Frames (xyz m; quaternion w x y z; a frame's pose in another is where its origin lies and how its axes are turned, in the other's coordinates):
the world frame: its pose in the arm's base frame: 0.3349 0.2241 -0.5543 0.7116 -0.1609 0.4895 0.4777
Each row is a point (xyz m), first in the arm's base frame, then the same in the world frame.
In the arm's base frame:
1: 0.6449 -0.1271 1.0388
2: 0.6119 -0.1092 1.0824
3: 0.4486 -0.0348 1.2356
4: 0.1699 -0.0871 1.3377
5: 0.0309 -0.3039 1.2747
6: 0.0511 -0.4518 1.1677
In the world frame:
1: -1.5181 -0.0521 0.6709
2: -1.5479 -0.0053 0.6859
3: -1.6499 0.2046 0.7209
4: -1.7820 0.4366 0.5811
5: -1.8506 0.4313 0.3250
6: -1.8356 0.3162 0.1828

